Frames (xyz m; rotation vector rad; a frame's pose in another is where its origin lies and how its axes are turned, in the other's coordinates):
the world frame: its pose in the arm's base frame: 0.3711 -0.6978 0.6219 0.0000 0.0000 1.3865
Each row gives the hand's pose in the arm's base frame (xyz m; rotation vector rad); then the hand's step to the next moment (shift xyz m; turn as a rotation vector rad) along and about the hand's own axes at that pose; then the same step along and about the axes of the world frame.
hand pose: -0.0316 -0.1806 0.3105 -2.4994 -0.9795 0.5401
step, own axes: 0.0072 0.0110 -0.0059 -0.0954 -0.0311 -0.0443
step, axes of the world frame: -0.0011 -0.0142 -0.0019 -0.0662 0.0491 0.0724
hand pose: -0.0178 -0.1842 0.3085 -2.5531 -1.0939 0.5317
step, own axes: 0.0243 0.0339 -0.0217 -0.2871 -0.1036 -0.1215
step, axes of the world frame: 0.0013 -0.0470 -0.0003 -0.1933 0.1606 0.2116
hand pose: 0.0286 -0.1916 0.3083 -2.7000 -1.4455 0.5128
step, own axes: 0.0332 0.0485 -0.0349 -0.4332 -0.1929 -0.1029
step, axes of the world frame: 0.0160 -0.0647 0.0150 -0.2908 0.2973 0.2500
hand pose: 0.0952 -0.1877 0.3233 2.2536 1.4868 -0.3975
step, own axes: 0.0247 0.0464 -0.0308 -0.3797 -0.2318 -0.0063
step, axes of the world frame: 0.0280 -0.0484 0.0242 -0.2841 0.3149 0.1345
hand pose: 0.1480 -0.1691 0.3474 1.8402 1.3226 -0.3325
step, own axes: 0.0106 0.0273 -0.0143 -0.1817 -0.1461 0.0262
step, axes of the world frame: 0.0191 -0.0218 0.0150 -0.1580 0.1709 0.0298
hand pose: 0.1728 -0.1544 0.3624 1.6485 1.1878 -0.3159
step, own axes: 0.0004 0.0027 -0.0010 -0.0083 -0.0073 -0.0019
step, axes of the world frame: 0.0015 -0.0018 0.0017 -0.0050 0.0098 0.0023
